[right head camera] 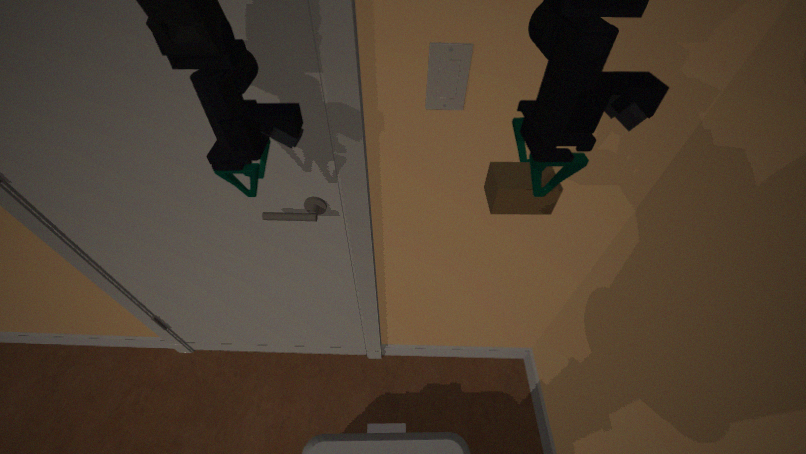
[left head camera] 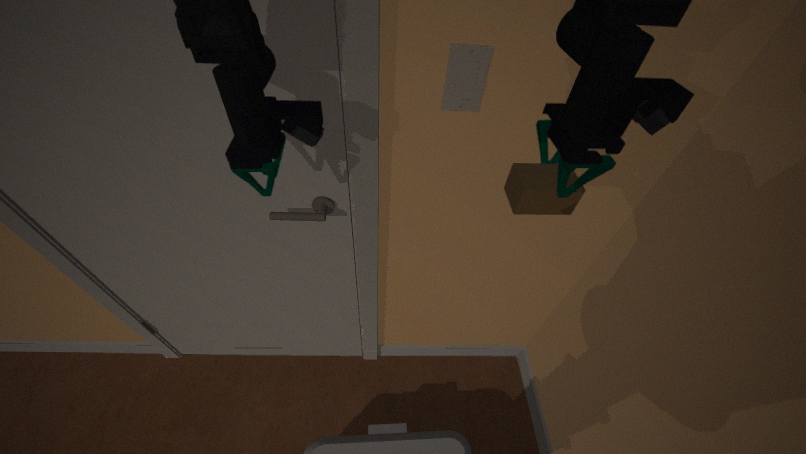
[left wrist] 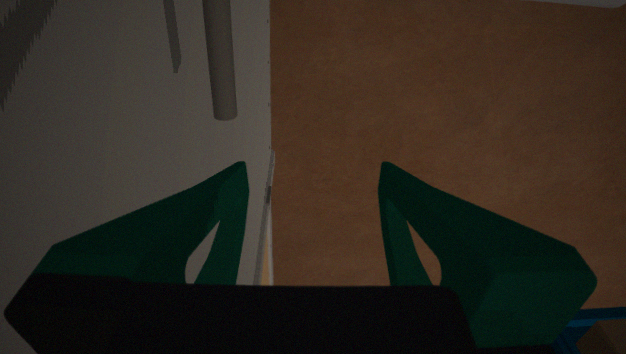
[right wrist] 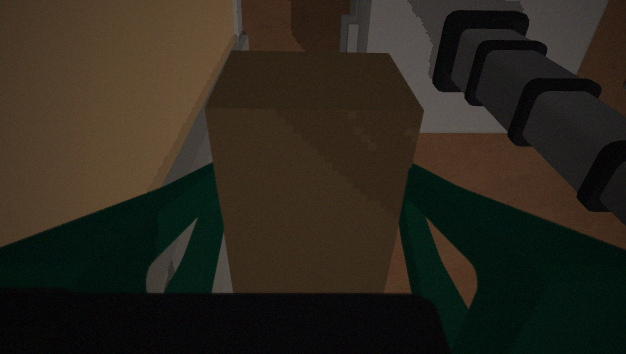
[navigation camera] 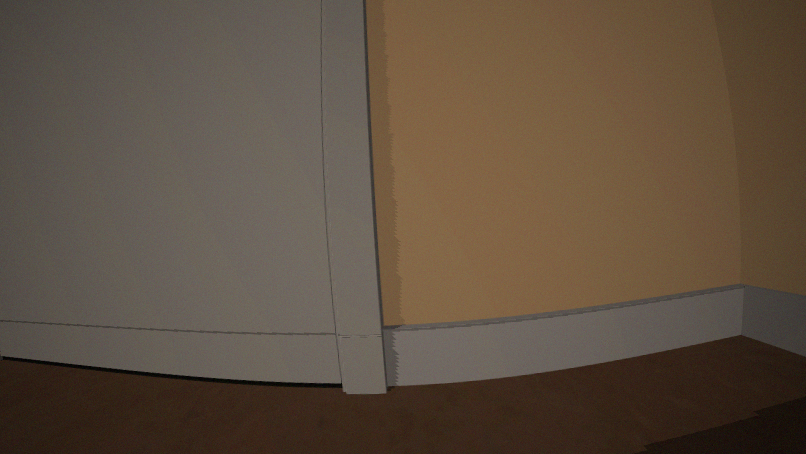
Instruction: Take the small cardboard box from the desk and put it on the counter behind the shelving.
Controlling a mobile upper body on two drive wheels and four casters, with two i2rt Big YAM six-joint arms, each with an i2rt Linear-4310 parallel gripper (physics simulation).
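Places are measured from the left arm's base along level axes (x right, y ahead, z up), in metres.
Where they show: left gripper, between the fingertips: (right head camera: 256, 187) (left head camera: 269, 186) (left wrist: 313, 176); right gripper, between the fingertips: (right head camera: 531, 182) (left head camera: 553, 183) (right wrist: 311, 175).
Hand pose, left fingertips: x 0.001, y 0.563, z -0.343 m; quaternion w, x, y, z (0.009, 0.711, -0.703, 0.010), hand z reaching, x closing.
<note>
After its pixels a point has its place.
The small cardboard box (left head camera: 533, 197) @[x 0.414, y 0.439, z -0.252 m] (right head camera: 510, 194) @[x 0.415, y 0.439, z -0.247 m] (right wrist: 310, 150) @[x 0.472, y 0.469, z -0.236 m] is brown and is held up in front of a tan wall. My right gripper (left head camera: 554, 180) @[x 0.454, y 0.468, z -0.249 m] (right head camera: 531, 178) @[x 0.454, y 0.468, z -0.249 m] (right wrist: 311, 175) @[x 0.454, y 0.468, z -0.249 m] is shut on it, with one green finger against each side. My left gripper (left head camera: 271, 183) @[x 0.001, y 0.563, z -0.343 m] (right head camera: 257, 184) @[x 0.001, y 0.563, z -0.343 m] (left wrist: 313, 176) @[x 0.001, y 0.563, z -0.343 m] is partly open and empty, with its fingers apart. It is in front of a grey door, above and left of the door handle in both head views. The desk, the counter and the shelving do not show in these views.
The grey door (left head camera: 225, 270) @[x -0.244, y 0.676, z -0.764 m] (right head camera: 225, 270) @[x -0.253, y 0.676, z -0.771 m] (navigation camera: 169, 169) @[x -0.125, y 0.671, z -1.069 m] has a lever handle (left head camera: 296, 216) @[x 0.015, y 0.619, z -0.479 m] (right head camera: 289, 216) @[x 0.018, y 0.619, z -0.479 m] (left wrist: 223, 65) @[x -0.001, y 0.622, z -0.477 m]. A wall plate (left head camera: 467, 77) @[x 0.346, y 0.667, z -0.183 m] (right head camera: 448, 76) @[x 0.346, y 0.666, z -0.184 m] is right of the door frame (navigation camera: 355, 225) @[x 0.171, y 0.649, z -1.175 m]. Walls meet in a corner at the right. A blue edge (left wrist: 602, 314) @[x -1.850, y -1.389, z -1.360 m] shows at lower right.
</note>
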